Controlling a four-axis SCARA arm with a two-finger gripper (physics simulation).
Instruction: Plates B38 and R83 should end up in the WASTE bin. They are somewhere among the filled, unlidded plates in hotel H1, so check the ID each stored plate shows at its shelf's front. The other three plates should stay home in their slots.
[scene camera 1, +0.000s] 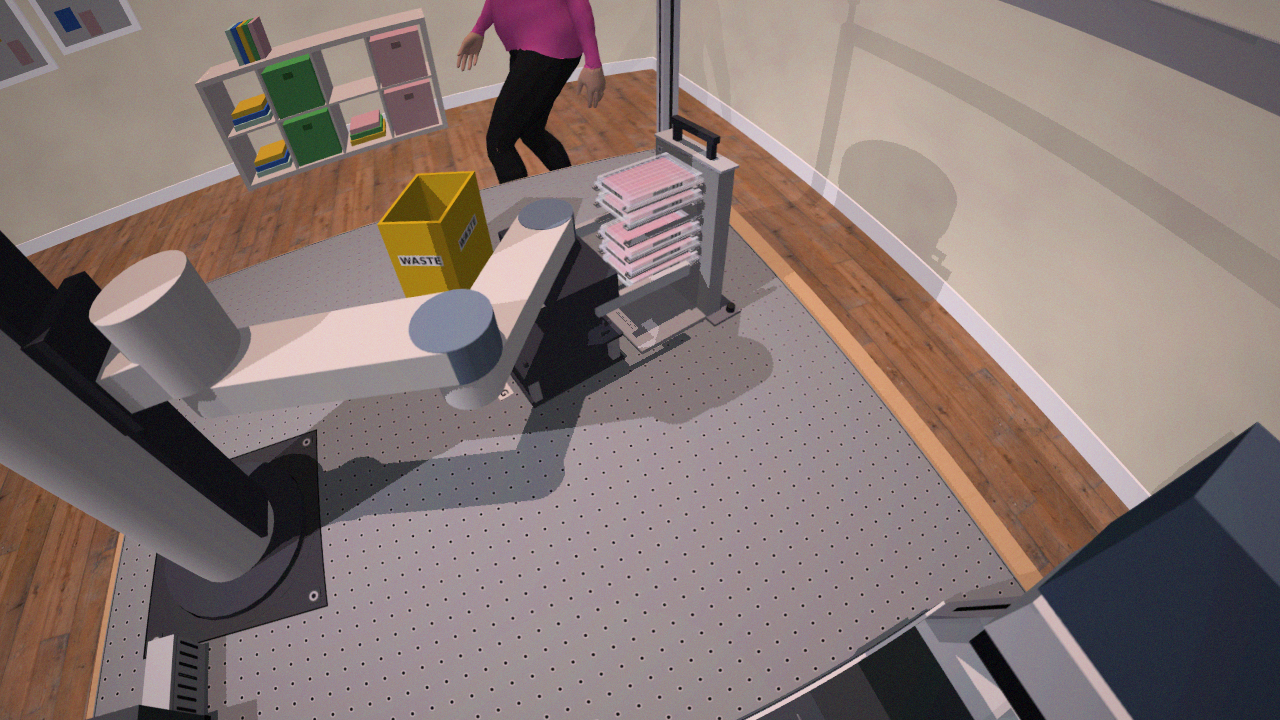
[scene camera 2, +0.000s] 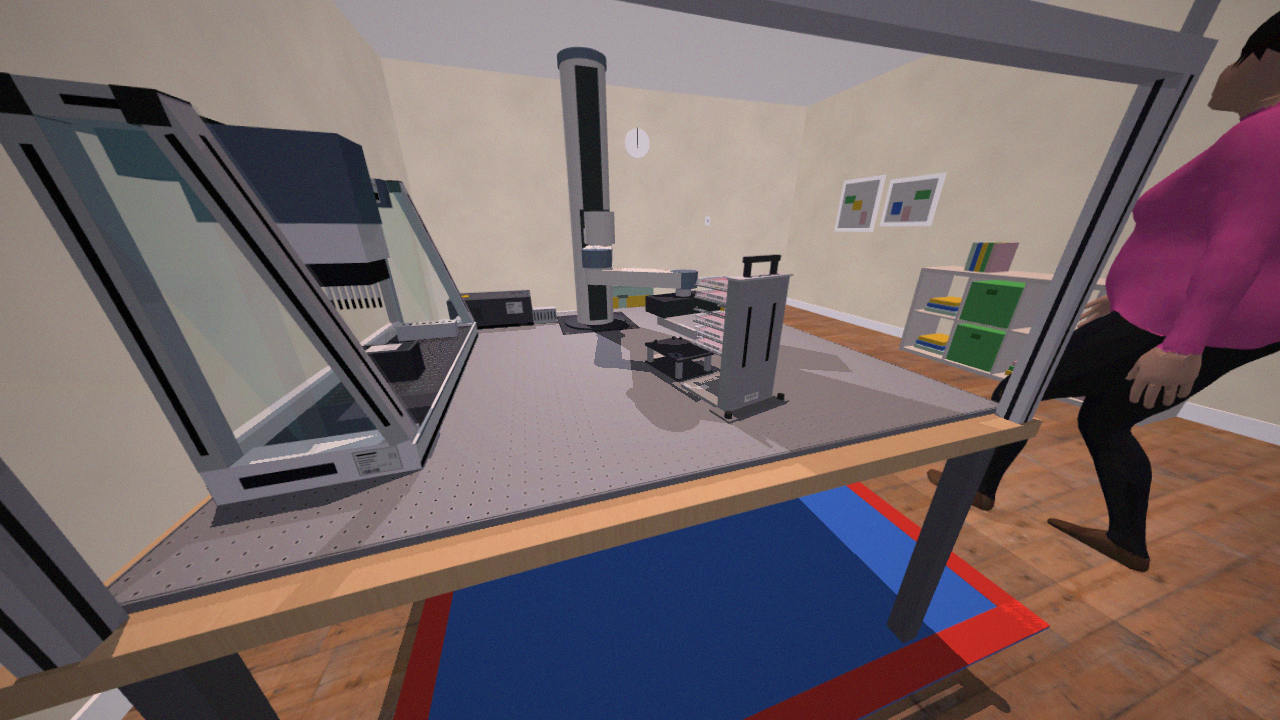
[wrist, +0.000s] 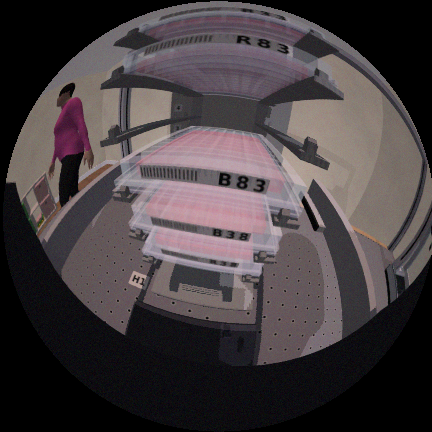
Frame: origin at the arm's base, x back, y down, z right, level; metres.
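Where they show: gripper, fingertip midpoint: (scene camera 1: 652, 238) (wrist: 222, 167); arm's base at its link origin: (scene camera 1: 240, 539) (scene camera 2: 595, 324).
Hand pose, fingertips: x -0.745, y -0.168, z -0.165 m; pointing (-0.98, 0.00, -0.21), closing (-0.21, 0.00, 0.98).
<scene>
Each offset is from my fingertips to the top centre of the thing. "*": to the spot under its first point.
Hotel H1 (scene camera 1: 720, 232) (scene camera 2: 756, 349) holds five pink-filled plates. In the wrist view, top to bottom, stand a plate (wrist: 225, 25) with a cut-off label ending in 33, plate R83 {dx +0.003, dy -0.082, dz -0.004 m} (wrist: 225, 70), an empty shelf level, plate B83 {dx +0.003, dy -0.026, dz -0.004 m} (wrist: 210, 155), plate B38 {dx +0.003, dy +0.002, dz -0.004 m} (wrist: 210, 207) and lowest plate R38 (wrist: 200, 244), its label small. My gripper (scene camera 1: 666, 246) (wrist: 222, 167) is open and empty, its fingers on both sides of the lower stack; the left fingertip is hidden behind plates. The yellow WASTE bin {dx +0.310, dy -0.045, dz -0.228 m} (scene camera 1: 420, 241) stands upright behind the arm.
A low black stand (scene camera 2: 680, 351) (wrist: 200, 320) sits before the hotel, under the gripper. A glass-walled instrument {* dx -0.041, dy -0.199, dz +0.699 m} (scene camera 2: 304, 241) stands across the table, a dark box {* dx +0.780, dy +0.080, dz +0.528 m} (scene camera 2: 501, 308) near the arm's column (scene camera 2: 588, 179). A person in pink (scene camera 1: 546, 26) (scene camera 2: 1199, 223) (wrist: 70, 130) stands beyond the table.
</scene>
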